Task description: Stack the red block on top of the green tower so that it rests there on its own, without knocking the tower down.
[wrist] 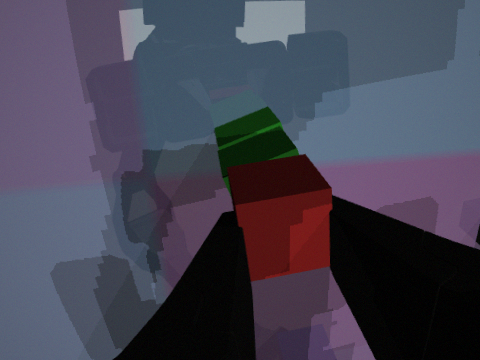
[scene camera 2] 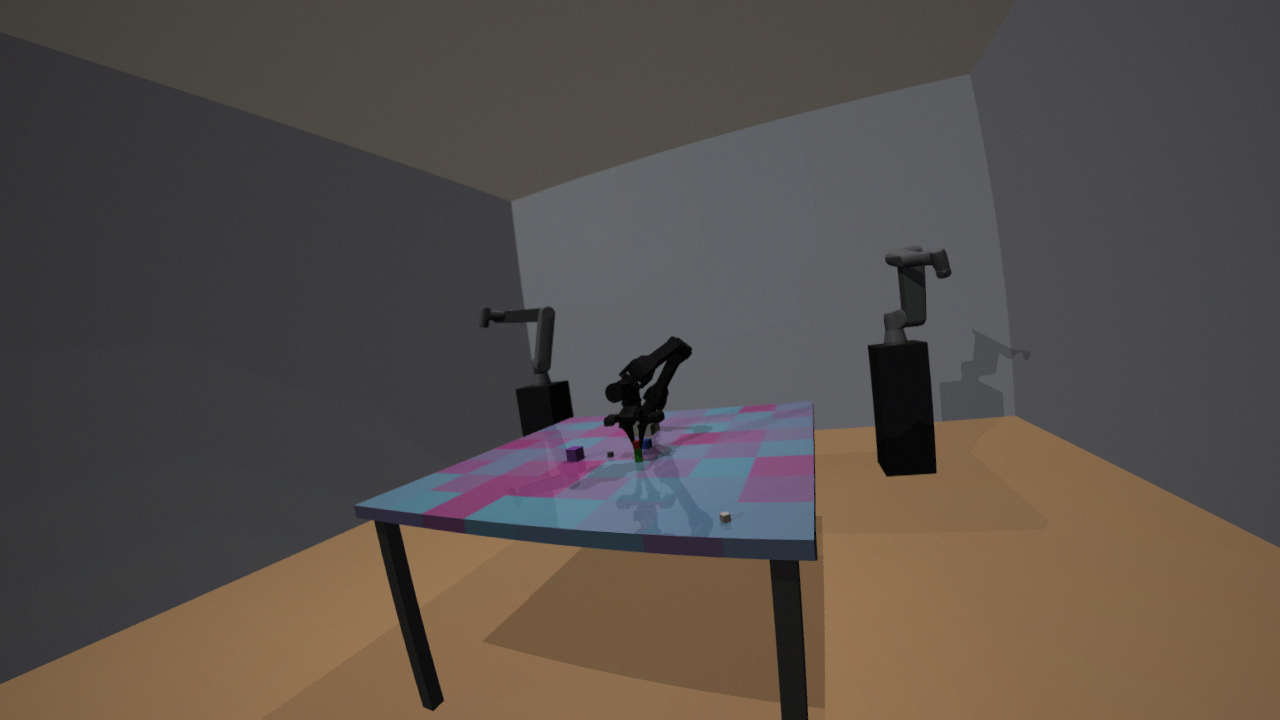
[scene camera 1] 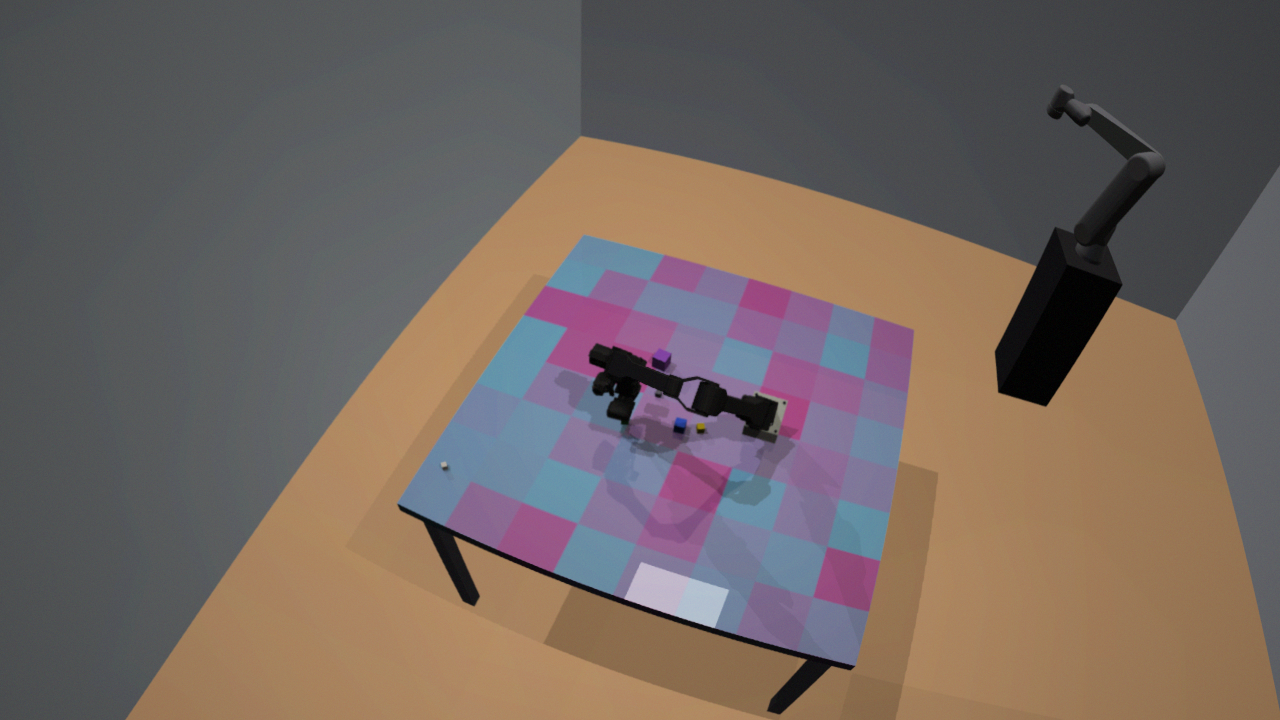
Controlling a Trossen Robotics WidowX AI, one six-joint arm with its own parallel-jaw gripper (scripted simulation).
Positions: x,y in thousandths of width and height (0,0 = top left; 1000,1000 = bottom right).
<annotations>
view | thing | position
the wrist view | gripper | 578,607
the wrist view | red block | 591,571
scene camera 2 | gripper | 498,619
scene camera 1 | gripper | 489,570
</annotations>
